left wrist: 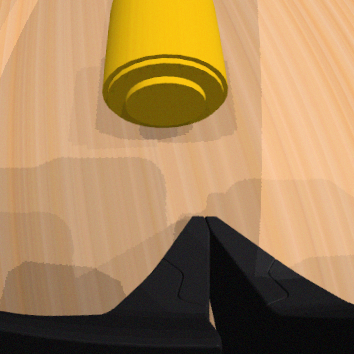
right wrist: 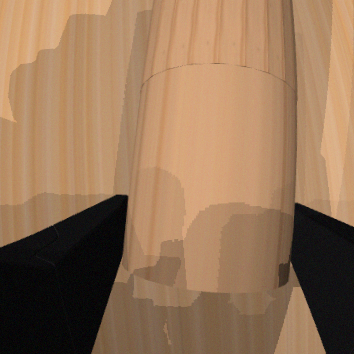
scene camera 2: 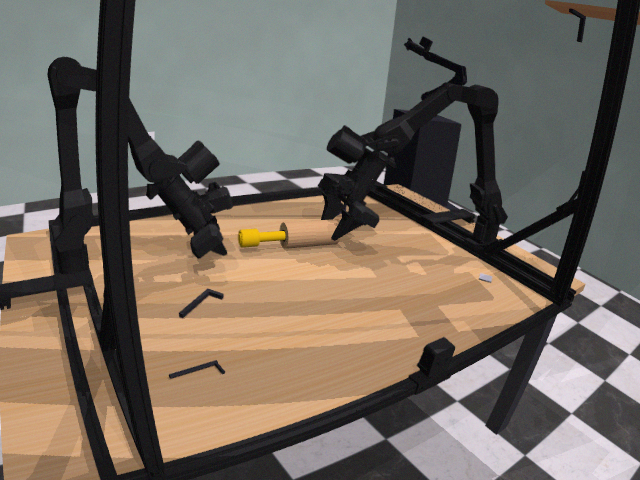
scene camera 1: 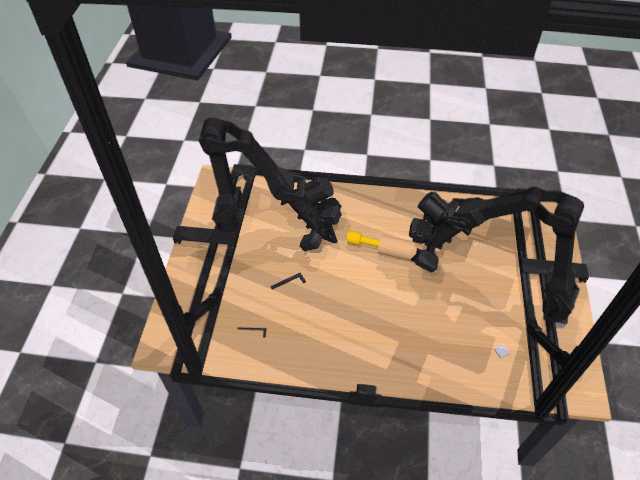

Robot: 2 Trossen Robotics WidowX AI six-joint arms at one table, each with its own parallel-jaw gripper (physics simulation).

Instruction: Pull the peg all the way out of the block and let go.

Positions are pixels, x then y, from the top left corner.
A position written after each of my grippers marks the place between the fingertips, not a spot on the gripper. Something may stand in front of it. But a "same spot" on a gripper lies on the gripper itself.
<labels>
My left gripper shows in the left wrist view (202,227), in scene camera 2 and in scene camera 1; in the right wrist view it is out of frame. My right gripper shows in the right wrist view (207,211), in scene camera 2 (326,233) and in scene camera 1 (413,252); in the left wrist view it is out of frame. A wooden cylinder block shows in the right wrist view, in scene camera 2 (319,232) and in scene camera 1; in the left wrist view it is out of frame. The same spot on my left gripper: (scene camera 1: 326,231) is (scene camera 2: 218,227). The same spot on the wooden cylinder block: (right wrist: 210,207) is (scene camera 1: 414,247).
</labels>
